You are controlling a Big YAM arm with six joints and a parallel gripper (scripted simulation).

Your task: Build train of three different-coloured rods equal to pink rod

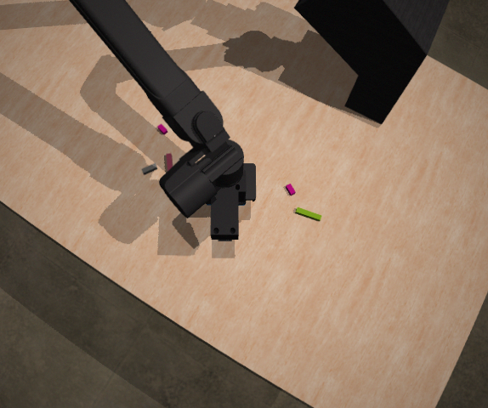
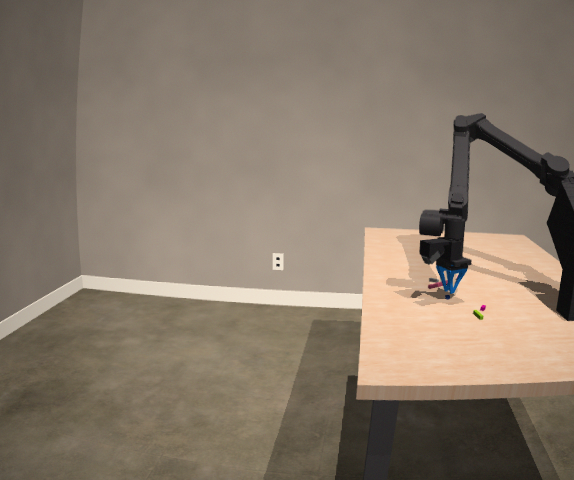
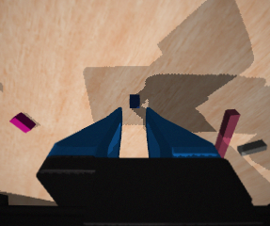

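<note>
My hand is 2 cm above the blue rod. Also, from my hand: grey rod 3 cm ahead, 17 cm to the right, 2 cm below; then pink rod 2 cm ahead, 12 cm to the right, 2 cm below; then lime rod 7 cm behind, 15 cm to the left, 2 cm below.
</note>
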